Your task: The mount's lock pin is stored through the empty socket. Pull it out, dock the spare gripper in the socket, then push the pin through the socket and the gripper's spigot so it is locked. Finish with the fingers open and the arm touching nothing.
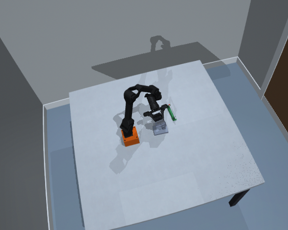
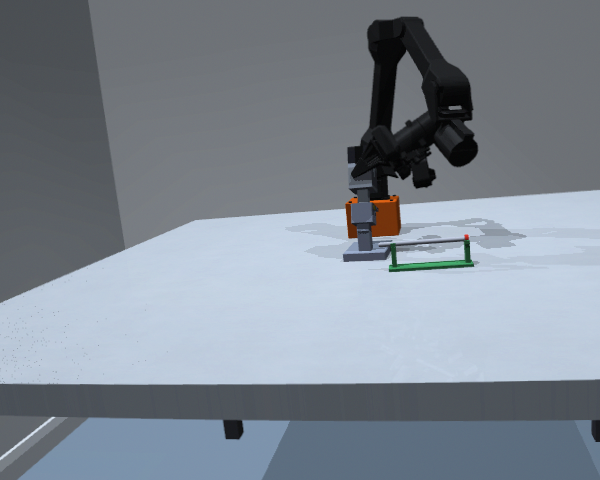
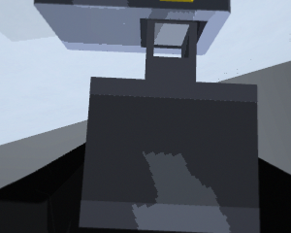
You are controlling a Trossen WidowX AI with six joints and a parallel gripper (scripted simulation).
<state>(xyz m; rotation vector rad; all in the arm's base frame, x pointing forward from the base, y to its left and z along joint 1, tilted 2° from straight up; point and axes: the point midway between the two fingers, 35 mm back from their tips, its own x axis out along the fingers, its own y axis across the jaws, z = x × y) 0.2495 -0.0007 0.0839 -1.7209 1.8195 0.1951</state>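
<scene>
The green rack is 14 cm ahead of my gripper tip, 12 cm to the left of it and 12 cm below it. Round my gripper tip: grey mount: 1 cm ahead, 1 cm to the left, 10 cm below; dark spare gripper: 1 cm to the left.
</scene>
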